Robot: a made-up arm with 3 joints.
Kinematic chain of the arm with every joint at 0, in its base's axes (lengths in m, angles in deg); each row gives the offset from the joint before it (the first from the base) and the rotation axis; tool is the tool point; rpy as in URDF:
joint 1: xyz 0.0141 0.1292 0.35 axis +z
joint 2: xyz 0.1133 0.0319 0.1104 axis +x
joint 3: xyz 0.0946 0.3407 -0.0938 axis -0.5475 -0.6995 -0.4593
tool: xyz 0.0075 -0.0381 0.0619 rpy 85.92 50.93 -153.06
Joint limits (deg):
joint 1: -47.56..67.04
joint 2: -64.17..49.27
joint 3: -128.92..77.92
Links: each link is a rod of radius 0.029 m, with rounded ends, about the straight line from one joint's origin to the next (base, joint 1, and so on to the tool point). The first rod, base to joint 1, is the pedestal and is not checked.
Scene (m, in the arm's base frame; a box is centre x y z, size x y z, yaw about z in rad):
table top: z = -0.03
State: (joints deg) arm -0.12 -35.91 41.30
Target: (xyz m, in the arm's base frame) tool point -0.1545 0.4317 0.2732
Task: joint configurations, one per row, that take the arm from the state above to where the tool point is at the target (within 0.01 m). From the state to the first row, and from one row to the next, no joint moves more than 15 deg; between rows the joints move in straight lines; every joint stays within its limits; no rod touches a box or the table.
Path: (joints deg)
1: 12.71 -35.06 36.32
2: 25.53 -34.21 31.34
3: 38.36 -33.36 26.36
4: 51.19 -32.52 21.39
5: 64.02 -31.67 16.41

